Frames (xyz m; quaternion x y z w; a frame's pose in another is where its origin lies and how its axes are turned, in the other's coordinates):
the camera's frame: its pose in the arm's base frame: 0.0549 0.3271 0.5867 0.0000 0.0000 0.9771 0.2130
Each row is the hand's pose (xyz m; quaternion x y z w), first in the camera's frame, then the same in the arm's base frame.
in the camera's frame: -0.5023 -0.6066 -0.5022 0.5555 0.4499 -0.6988 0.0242
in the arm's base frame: 0.7641 0.6696 0.0845 -0.3213 0.6386 -0.1252 0.6880
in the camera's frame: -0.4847 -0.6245 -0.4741 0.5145 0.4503 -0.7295 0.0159
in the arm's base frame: 0.7555 0.6932 0.1126 -0.3304 0.5986 -0.1398 0.7162
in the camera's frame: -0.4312 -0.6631 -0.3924 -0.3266 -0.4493 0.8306 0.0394
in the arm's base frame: 0.7230 0.7506 0.1943 -0.3694 0.4148 -0.2154 0.8032
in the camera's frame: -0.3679 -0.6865 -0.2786 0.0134 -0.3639 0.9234 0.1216
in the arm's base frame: 0.6751 0.7982 0.3081 -0.3584 0.0644 -0.3155 0.8763
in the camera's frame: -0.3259 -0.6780 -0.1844 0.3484 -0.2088 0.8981 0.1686
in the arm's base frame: 0.6334 0.8079 0.4023 -0.2782 -0.2959 -0.3560 0.8416
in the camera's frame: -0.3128 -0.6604 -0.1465 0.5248 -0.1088 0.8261 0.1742
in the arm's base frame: 0.6142 0.7974 0.4402 -0.2181 -0.4896 -0.3461 0.7700
